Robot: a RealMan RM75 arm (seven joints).
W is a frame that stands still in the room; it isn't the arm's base.
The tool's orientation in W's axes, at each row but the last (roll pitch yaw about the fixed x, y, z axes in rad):
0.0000 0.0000 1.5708
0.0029 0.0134 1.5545
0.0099 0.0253 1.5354
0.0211 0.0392 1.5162
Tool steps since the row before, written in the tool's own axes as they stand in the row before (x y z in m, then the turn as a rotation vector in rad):
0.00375 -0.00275 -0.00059 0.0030 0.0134 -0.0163
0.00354 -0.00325 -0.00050 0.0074 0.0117 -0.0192
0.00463 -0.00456 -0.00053 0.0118 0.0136 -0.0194
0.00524 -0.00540 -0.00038 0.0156 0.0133 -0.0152
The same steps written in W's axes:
0.00275 0.00375 -0.00059 -0.0134 0.0030 -0.0163
0.00331 0.00348 -0.00056 -0.0116 0.0073 -0.0193
0.00471 0.00445 -0.00069 -0.0134 0.0118 -0.0196
0.00567 0.00491 -0.00070 -0.0128 0.0157 -0.0155

